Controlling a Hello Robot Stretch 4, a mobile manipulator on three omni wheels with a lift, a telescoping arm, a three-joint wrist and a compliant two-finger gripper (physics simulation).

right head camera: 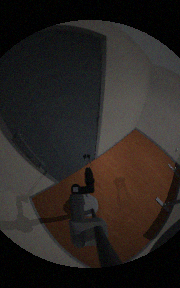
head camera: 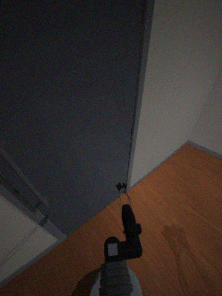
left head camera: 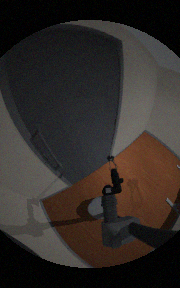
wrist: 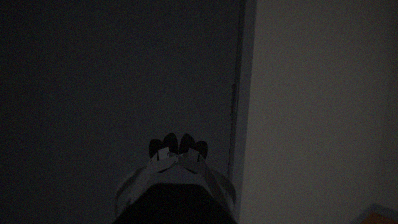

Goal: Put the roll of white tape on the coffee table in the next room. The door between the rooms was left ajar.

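Observation:
The large dark grey-blue door fills much of each view. Its bar handle is near its left edge. A thin dark gap runs along its right edge; how far it stands open I cannot tell. My gripper is extended toward the lower right part of the door, its fingertips together with no object visible between them. Whether they touch the door is unclear. The white tape and the coffee table do not show in these views.
A pale wall stands right of the door, and another pale wall stands to the left. Wooden floor lies below. My round base part is beside the arm. The light is dim.

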